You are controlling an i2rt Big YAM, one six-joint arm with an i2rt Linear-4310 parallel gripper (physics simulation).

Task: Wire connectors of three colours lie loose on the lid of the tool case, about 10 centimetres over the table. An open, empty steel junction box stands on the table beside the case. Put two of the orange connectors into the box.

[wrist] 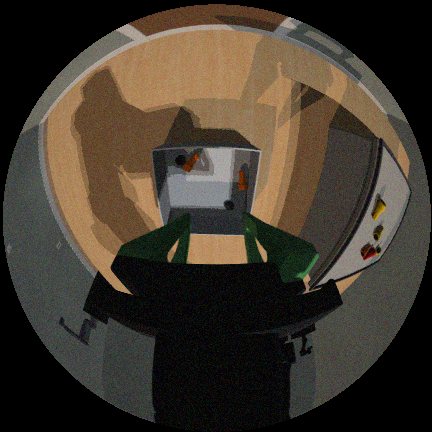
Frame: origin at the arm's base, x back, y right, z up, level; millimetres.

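Where they show: gripper, fingertip midpoint: (216,218).
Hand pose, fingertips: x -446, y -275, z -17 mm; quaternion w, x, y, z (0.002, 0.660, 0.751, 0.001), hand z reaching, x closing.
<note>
Things, the pixels of their top centre, and the offset from my fingertips. "*": a spot on its surface instead. Level surfaces: height alone.
- steel junction box, middle of its top: (203,196) dx -6, dy -14, dz -26 mm
- second orange connector, middle of its top: (242,182) dx -17, dy +28, dz -50 mm
- lid, surface spot: (391,182) * dx -103, dy +204, dz +32 mm
- partly overlapped, middle of its top: (370,258) dx +14, dy +255, dz +48 mm
- dark tool case, surface spot: (335,185) * dx -50, dy +141, dz -24 mm
- wooden table, its level: dz -64 mm
The steel junction box (200,193) stands open on the table at the middle of the wrist view. One orange connector (190,163) lies in it near the far left corner, beside a dark round hole. A second orange connector (242,180) is inside the box by its right wall; whether it rests on the floor or against the wall is hard to tell. My gripper (216,218) is open and empty, its green fingers apart at the near edge of the box. On the lid (391,182) of the tool case at the right, a connector that looks orange and red lies partly overlapped (369,252).
The dark tool case (335,185) stands to the right of the box, its raised lid edge nearest the gripper's right side. Two yellow connectors (379,209) (378,232) lie on the lid. The wooden table (150,55) carries broad shadows left of the box.
</note>
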